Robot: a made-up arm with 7 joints.
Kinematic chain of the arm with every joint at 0, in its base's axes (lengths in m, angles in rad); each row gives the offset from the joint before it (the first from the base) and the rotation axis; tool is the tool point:
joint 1: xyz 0 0 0.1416 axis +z
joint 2: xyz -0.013 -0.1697 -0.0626 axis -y
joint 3: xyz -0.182 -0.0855 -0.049 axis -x
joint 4: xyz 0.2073 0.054 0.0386 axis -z
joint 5: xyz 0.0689 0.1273 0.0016 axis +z
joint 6: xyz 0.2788 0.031 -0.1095 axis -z
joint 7: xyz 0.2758 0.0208 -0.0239 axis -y
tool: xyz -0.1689 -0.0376 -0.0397
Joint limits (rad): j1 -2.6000..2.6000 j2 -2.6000..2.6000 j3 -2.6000..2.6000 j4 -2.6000..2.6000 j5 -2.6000..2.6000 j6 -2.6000..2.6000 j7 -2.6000..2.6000
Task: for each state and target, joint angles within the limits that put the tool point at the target. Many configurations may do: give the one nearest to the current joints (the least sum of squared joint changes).
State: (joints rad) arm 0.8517 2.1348 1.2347 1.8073 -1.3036 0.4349 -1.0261
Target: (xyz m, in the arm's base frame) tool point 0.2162 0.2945 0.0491
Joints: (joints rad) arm 1.3151 2.2761 1.3007 2.0990 -1.5953 0.4214 -1.3478
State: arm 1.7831 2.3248 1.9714 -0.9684 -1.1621 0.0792 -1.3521
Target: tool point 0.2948 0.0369 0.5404
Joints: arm 1.9026 2.1992 2.0466 -1.1005 -1.0908 0.0696 -1.2262
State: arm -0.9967 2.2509 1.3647 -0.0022 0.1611 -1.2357 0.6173
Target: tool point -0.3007 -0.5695 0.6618
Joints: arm -0.9434 2.1593 1.6963 -0.1539 0.3225 -1.1163 0.9648
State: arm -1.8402 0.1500 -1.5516 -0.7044 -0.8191 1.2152 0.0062
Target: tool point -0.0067 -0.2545 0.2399
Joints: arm -1.4036 0.2302 -1.3517 -0.8782 -0.6103 1.1758 0.2253
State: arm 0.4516 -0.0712 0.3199 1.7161 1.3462 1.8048 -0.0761
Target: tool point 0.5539 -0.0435 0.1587
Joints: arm 0.7796 0.3772 0.4826 1.6143 1.4053 1.6957 -0.2470
